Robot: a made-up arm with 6 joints.
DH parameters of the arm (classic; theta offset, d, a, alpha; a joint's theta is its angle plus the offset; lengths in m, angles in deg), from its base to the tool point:
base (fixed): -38.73 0 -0.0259 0
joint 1: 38.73 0.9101 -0.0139 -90
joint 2: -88.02 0 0.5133 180
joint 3: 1.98 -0.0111 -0.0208 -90
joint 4: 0 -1.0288 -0.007 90
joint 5: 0 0.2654 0.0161 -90
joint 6: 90 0.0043 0.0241 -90
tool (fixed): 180 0.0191 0 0
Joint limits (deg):
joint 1: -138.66..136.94
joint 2: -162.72..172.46
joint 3: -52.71..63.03
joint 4: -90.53..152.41
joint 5: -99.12..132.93
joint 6: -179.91..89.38
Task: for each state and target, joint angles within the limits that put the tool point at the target. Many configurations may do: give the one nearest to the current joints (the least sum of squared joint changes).
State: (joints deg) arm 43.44 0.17 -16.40 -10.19 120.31 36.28
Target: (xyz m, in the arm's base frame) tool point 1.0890 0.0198 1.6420
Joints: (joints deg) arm 13.06 6.56 20.65 -1.33 120.44 38.49
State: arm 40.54 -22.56 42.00 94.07 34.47 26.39
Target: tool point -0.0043 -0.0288 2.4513
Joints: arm 41.67 -18.07 52.01 81.82 35.38 28.55
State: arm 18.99 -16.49 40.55 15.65 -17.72 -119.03
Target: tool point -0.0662 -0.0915 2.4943
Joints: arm 11.45 -12.80 63.03 59.63 -43.47 -125.40
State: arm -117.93 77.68 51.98 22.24 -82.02 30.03
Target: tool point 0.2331 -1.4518 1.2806
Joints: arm -75.68 64.15 63.03 58.33 -89.19 -1.03
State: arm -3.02 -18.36 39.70 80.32 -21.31 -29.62
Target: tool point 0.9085 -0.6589 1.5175
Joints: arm -33.20 11.24 5.89 72.18 -21.15 -28.62
